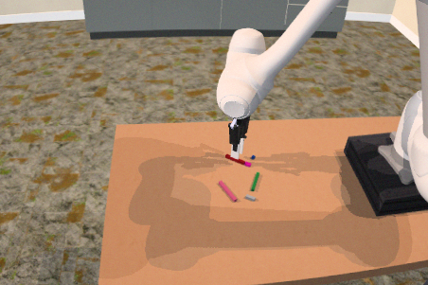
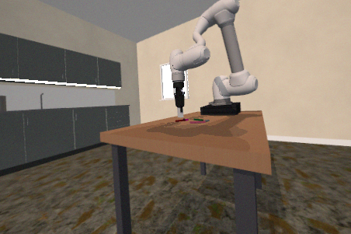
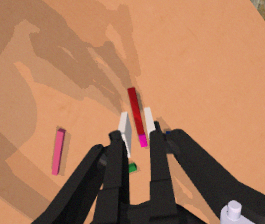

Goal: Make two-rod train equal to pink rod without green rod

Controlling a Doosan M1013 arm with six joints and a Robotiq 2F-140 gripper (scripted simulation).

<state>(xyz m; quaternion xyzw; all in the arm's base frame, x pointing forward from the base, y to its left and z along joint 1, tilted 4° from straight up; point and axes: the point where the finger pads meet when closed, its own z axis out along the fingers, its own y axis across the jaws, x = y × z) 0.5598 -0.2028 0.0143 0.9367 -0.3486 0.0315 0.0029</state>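
The red rod is 50 mm below my hand. The rest, counted from my hand: blue rod (60 mm behind, 50 mm below); green rod (110 mm to the left, 50 mm below, 30 mm behind); magenta rod (50 mm below, 30 mm to the left, 30 mm behind).
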